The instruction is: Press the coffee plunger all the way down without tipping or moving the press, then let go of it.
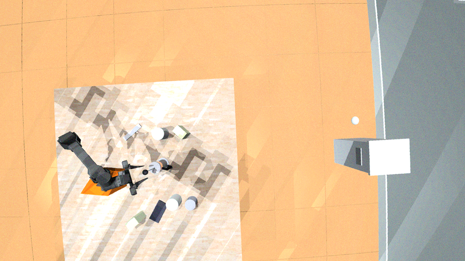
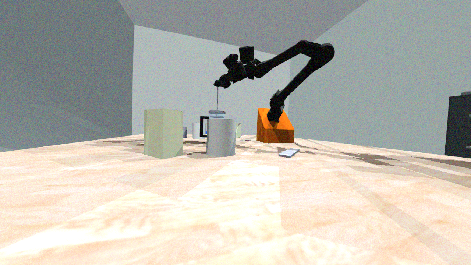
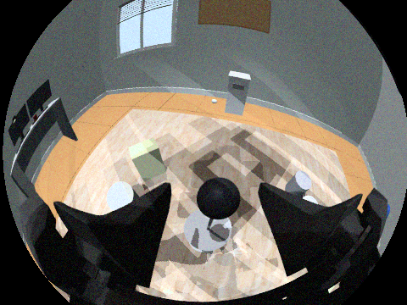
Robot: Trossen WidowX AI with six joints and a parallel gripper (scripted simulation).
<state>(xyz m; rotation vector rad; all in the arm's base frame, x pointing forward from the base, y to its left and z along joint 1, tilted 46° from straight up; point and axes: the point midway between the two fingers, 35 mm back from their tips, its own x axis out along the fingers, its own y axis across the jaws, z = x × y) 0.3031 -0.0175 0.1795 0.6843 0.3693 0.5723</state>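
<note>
Now: gripper tip 10 mm short of the coffee press, 10 mm to the left of it and 140 mm above it. Also, from my gripper tip: dark slab (10 mm behind, 340 mm to the right, 270 mm below).
</note>
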